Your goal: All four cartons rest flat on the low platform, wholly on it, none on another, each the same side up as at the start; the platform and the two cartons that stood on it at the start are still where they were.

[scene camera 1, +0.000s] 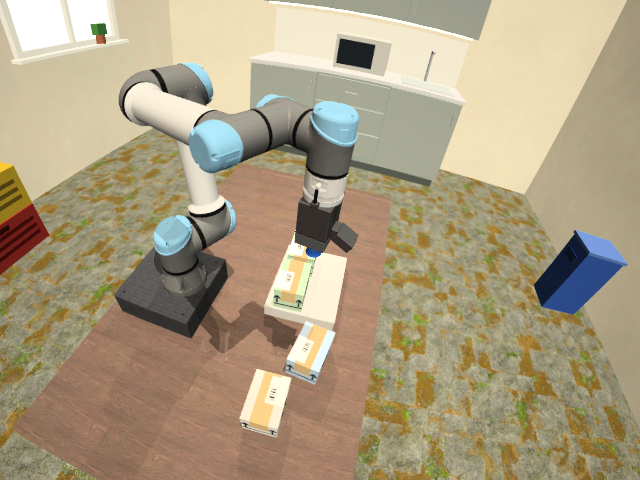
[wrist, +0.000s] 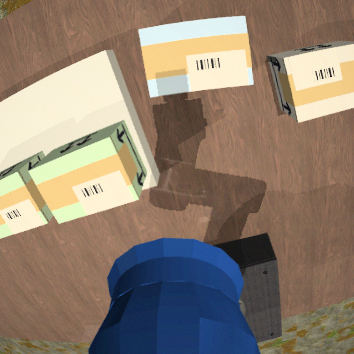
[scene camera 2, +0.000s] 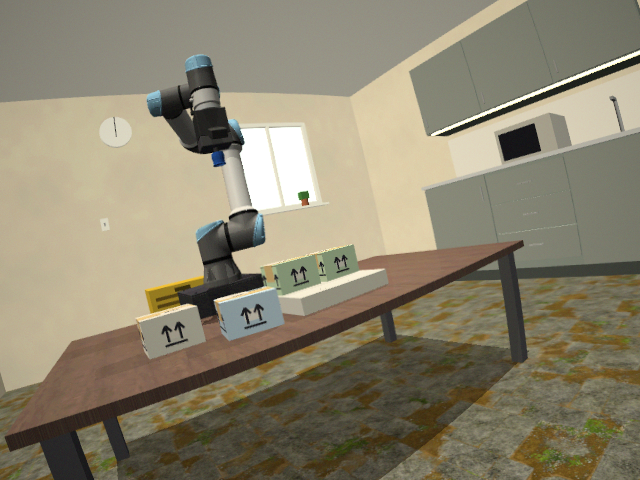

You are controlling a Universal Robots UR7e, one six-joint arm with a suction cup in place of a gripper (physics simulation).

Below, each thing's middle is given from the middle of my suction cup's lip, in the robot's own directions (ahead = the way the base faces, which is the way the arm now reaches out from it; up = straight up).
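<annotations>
Light blue carton (scene camera 2: 242,314): 2 cm to the right of my suction cup, 5 cm ahead of it, 40 cm below it. Low cream platform (scene camera 1: 320,305): 25 cm to the left of my suction cup, 7 cm behind it, 42 cm below it.
</annotations>
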